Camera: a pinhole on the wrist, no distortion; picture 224 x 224 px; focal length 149.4 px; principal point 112.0 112.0 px. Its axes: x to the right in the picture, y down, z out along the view. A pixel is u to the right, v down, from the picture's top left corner.
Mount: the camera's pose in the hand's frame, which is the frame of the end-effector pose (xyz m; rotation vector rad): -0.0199 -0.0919 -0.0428 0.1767 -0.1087 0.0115
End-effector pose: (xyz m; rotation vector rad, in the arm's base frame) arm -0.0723 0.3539 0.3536 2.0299 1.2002 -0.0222
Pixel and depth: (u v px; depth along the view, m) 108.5 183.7 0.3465
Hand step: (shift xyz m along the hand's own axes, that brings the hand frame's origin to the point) -0.0685 0.0108 0.3245
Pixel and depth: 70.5 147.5 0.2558
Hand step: -0.1192 -0.0772 0.2104
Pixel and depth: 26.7 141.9 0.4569
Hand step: -0.3300 -0.0828 0.3919
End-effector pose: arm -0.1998 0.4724 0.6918 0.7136 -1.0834 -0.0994
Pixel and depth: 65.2 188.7 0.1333
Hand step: -0.0771 -0.0481 0.0951
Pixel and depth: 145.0 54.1 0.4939
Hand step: 0.0398 -0.3671 0.4189
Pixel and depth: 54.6 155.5 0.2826
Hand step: -0.1598 -0.0609 0.2363
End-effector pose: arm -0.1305 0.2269 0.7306 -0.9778 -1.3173 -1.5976
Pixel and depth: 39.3 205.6 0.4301
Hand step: -0.2796 0.0972 0.4024
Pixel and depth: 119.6 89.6 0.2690
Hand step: -0.0342 -0.1789 0.2149
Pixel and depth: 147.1 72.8 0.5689
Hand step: 0.0553 -0.3387 0.5024
